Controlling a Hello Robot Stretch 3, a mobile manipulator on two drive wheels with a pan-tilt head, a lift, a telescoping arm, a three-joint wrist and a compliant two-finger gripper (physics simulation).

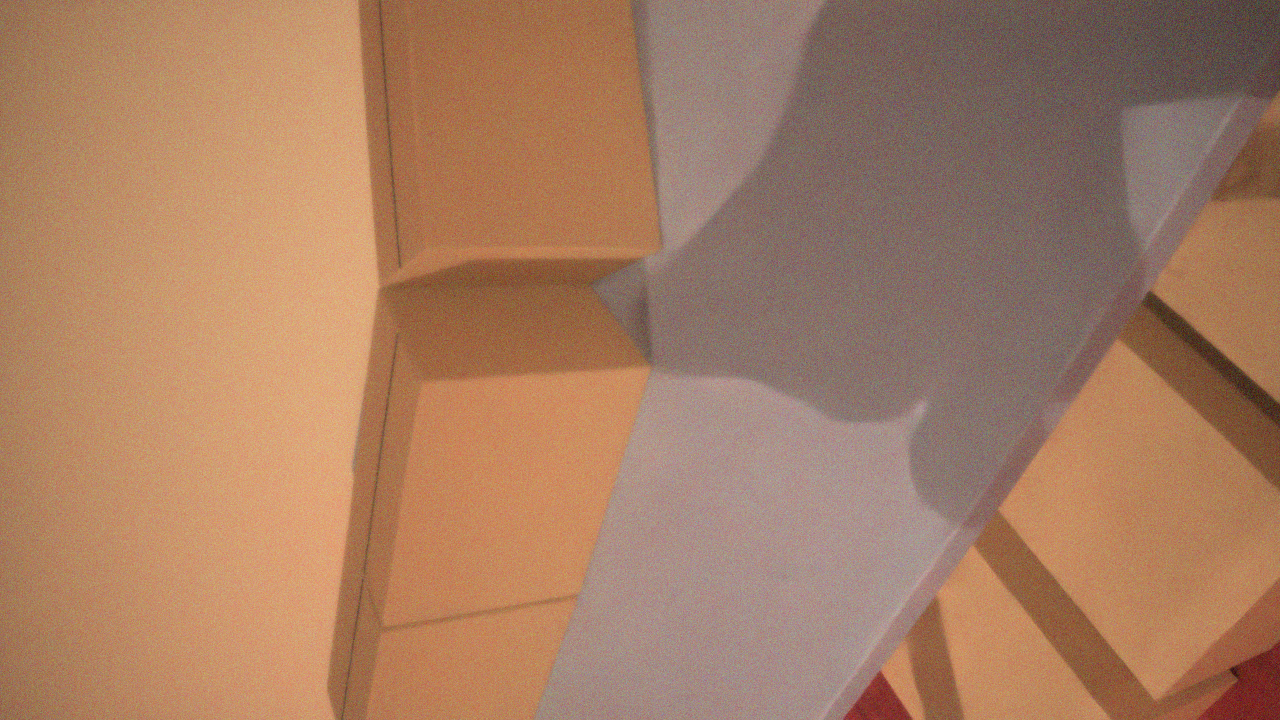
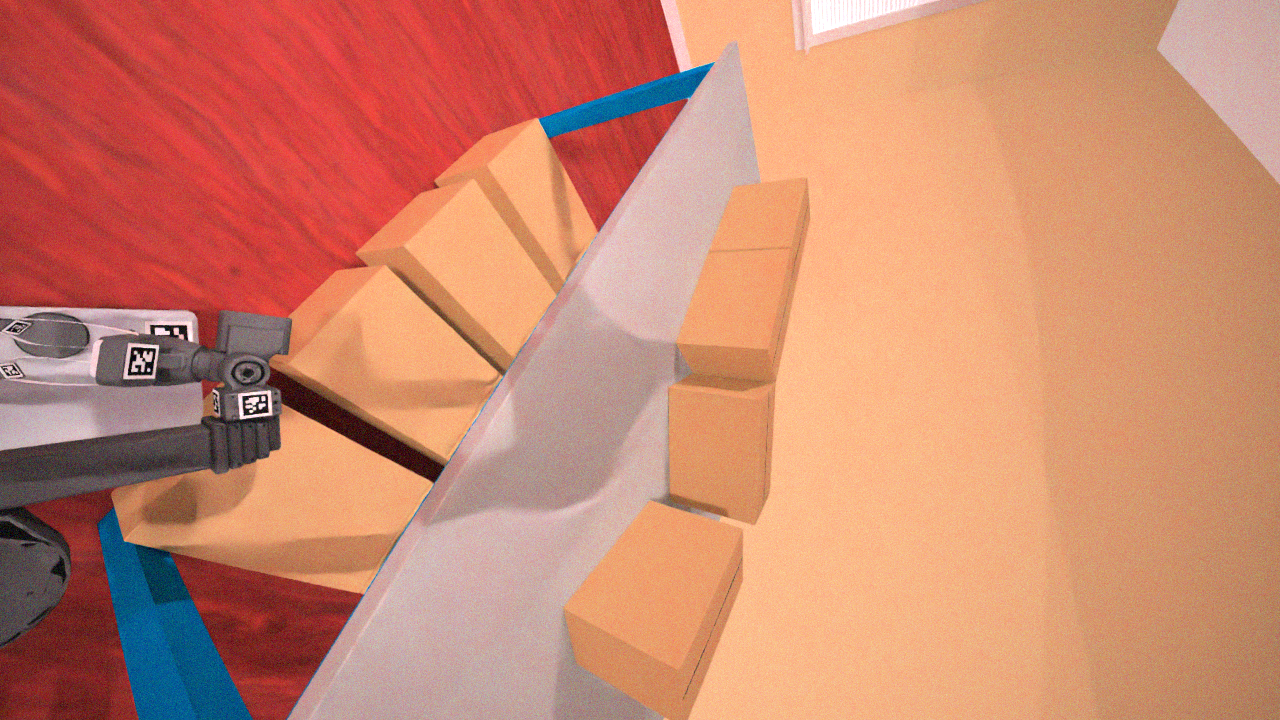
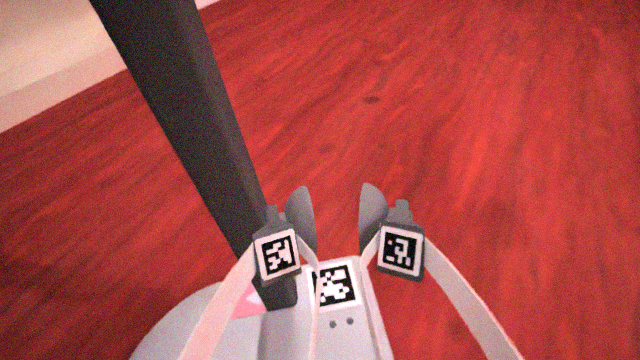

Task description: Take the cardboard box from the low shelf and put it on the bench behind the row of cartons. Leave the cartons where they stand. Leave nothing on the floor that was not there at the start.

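Pixels of known places: gripper, fingertip midpoint: [image 3: 335, 208]; robot's base, origin of the base link: [image 2: 54, 333].
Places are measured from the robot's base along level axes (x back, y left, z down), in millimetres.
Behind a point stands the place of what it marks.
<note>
My gripper [image 3: 335, 208] {y 74, x -7, z -375 mm} [image 2: 13, 349] is part open with bare fingertips, folded back over my base. Several cardboard boxes [image 2: 720, 447] {y -692, x 167, z -1023 mm} [image 1: 501, 501] {y -772, x -121, z -1014 mm} stand along the wall on the long grey top [image 2: 626, 223] {y -509, x -208, z -914 mm} [image 1: 698, 537] {y -648, x -144, z -914 mm}. One box [image 2: 657, 600] {y -451, x 322, z -1028 mm} at their near end sits turned beside them. Several larger cartons [image 2: 384, 349] {y -462, x 28, z -270 mm} [image 1: 1154, 465] {y -698, x -169, z -270 mm} stand in a row at the front edge of the grey top, lower down, partly hidden by it. I cannot tell which box the task means, nor which surface is the low shelf.
A blue frame [image 2: 170, 653] {y -56, x 340, z -606 mm} shows at the near end under the grey top, and a blue bar [image 2: 626, 105] {y -967, x -689, z -593 mm} at the far end. My dark arm [image 3: 185, 110] {y 116, x 67, z -434 mm} [image 2: 116, 461] {y -36, x 100, z -625 mm} reaches over the nearest large carton. The tan wall [image 2: 913, 358] {y -1519, x 15, z -1389 mm} runs behind the boxes. The floor [image 3: 475, 125] {y 565, x -458, z 0 mm} is red wood.
</note>
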